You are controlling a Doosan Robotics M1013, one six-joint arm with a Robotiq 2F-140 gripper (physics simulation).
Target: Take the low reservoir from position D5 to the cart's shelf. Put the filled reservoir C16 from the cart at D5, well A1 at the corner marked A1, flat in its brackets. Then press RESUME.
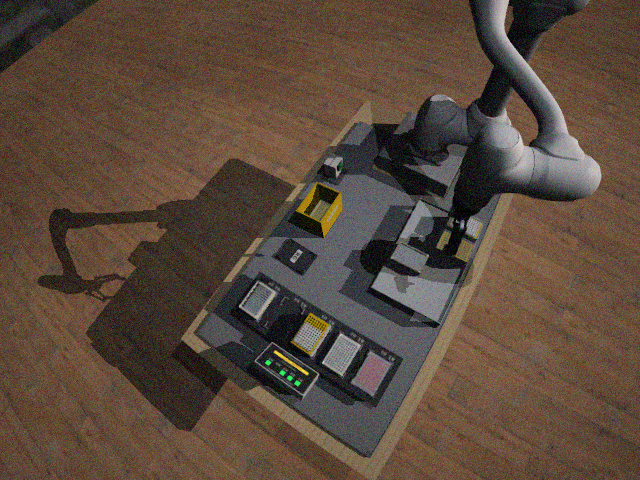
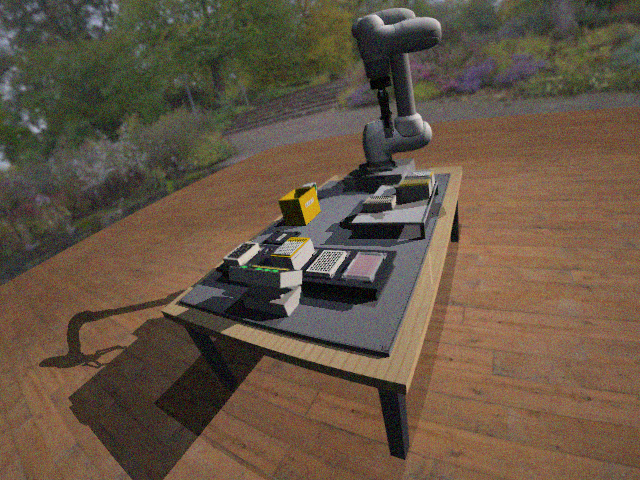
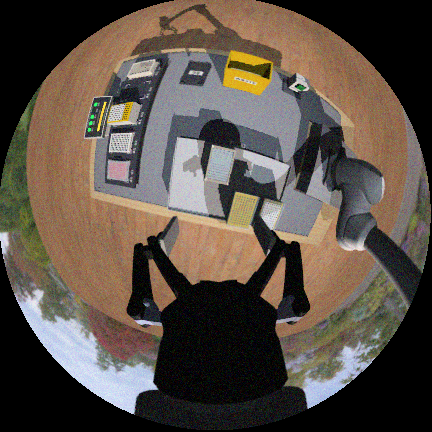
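Seen in the pictures: gripper, fingertip midpoint: [image 1: 449, 235] [image 2: 389, 134] [image 3: 216, 223]; arm's base, origin of the base link: [image 1: 427, 146] [image 2: 380, 167] [image 3: 335, 171].
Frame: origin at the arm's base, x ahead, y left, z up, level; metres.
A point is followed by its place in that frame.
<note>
The rack deck [image 1: 395, 363] @[x 0.940, y 0.221, z -0.028 m] [image 3: 150, 92] @[x 0.882, y -0.181, z -0.028 m] holds a low white reservoir [image 1: 257, 300] @[x 0.962, y -0.336, z -0.021 m] [image 2: 241, 253] @[x 0.980, y -0.315, z 0.002 m] [image 3: 143, 68] @[x 0.943, y -0.319, z -0.002 m] at its far end; its position label is too small to read. A white reservoir with a pale blue-grey inside [image 1: 409, 257] @[x 0.562, y 0.114, z 0.003 m] [image 2: 379, 203] @[x 0.602, y 0.123, z 0.009 m] [image 3: 220, 165] @[x 0.559, y 0.118, z 0.003 m] sits on the grey cart [image 1: 413, 291] @[x 0.673, y 0.178, z -0.019 m] [image 2: 392, 218] @[x 0.692, y 0.189, z -0.019 m] [image 3: 186, 185] @[x 0.673, y 0.208, z -0.019 m]. Its A1 corner cannot be read. A control panel [image 1: 286, 370] @[x 1.130, y -0.095, z 0.043 m] [image 2: 266, 276] @[x 1.177, y -0.052, z 0.052 m] [image 3: 98, 117] @[x 1.112, y -0.090, z 0.032 m] shows a yellow bar and green lights; RESUME is not legible. My gripper [image 1: 454, 241] @[x 0.566, y 0.201, z 0.272 m] [image 2: 387, 121] [image 3: 216, 223] @[x 0.566, y 0.201, z 0.272 m] is open and empty, high above the table near the robot-base end of the cart.
A yellow tip box [image 1: 464, 250] @[x 0.470, y 0.293, z 0.051 m] [image 3: 243, 210] @[x 0.461, y 0.252, z 0.051 m] and a white-topped box [image 1: 473, 227] @[x 0.361, y 0.298, z 0.051 m] [image 3: 271, 214] @[x 0.350, y 0.253, z 0.051 m] stand at the cart's outer edge. A yellow waste bin [image 1: 331, 212] @[x 0.522, y -0.238, z 0.027 m] [image 2: 305, 206] @[x 0.564, y -0.239, z 0.005 m] [image 3: 245, 81] @[x 0.513, y -0.237, z 0.000 m], a black labelled pad [image 1: 295, 256] @[x 0.723, y -0.311, z -0.071 m] [image 3: 195, 73] @[x 0.719, y -0.302, z -0.072 m] and a small white-green device [image 1: 332, 167] @[x 0.310, y -0.340, z 0.021 m] [image 3: 299, 83] @[x 0.291, y -0.324, z 0.020 m] stand opposite.
</note>
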